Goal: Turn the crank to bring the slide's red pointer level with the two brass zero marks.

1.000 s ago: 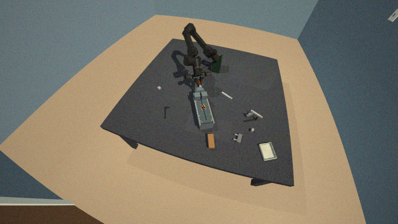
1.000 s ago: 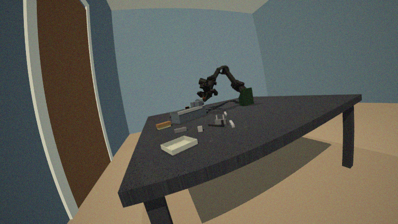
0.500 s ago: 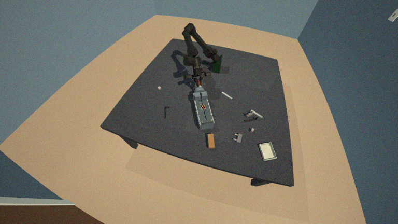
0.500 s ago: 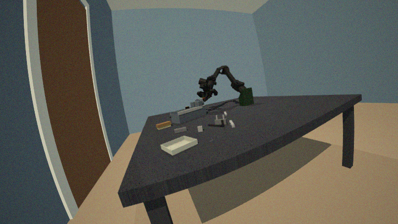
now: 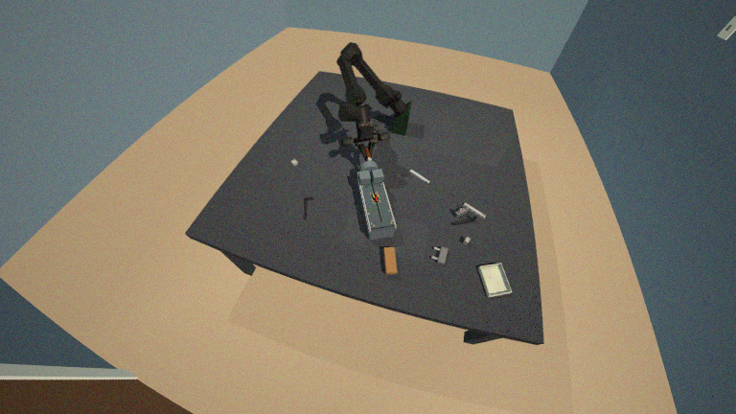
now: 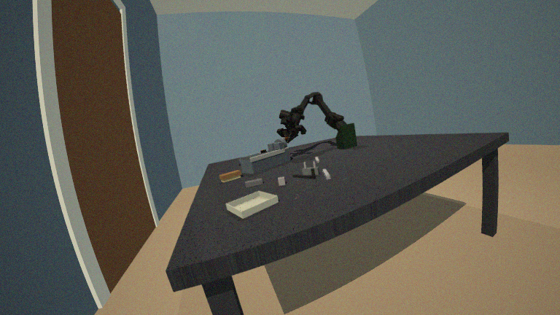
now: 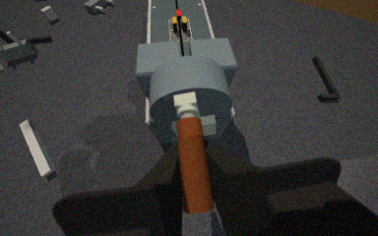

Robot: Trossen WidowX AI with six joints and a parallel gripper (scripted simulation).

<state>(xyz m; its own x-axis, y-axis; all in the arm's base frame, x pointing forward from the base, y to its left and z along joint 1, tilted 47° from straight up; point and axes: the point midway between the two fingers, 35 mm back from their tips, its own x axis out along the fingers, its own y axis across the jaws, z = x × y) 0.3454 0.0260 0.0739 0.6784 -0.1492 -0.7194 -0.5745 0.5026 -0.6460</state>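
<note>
My gripper tip is now 1 cm below the crank. Round my gripper tip: orange crank handle: 1 cm behind, 1 cm to the right, 2 cm above; red pointer: 15 cm ahead, 10 cm to the left, 1 cm below; orange block: 32 cm ahead, 22 cm to the left, 8 cm below.
</note>
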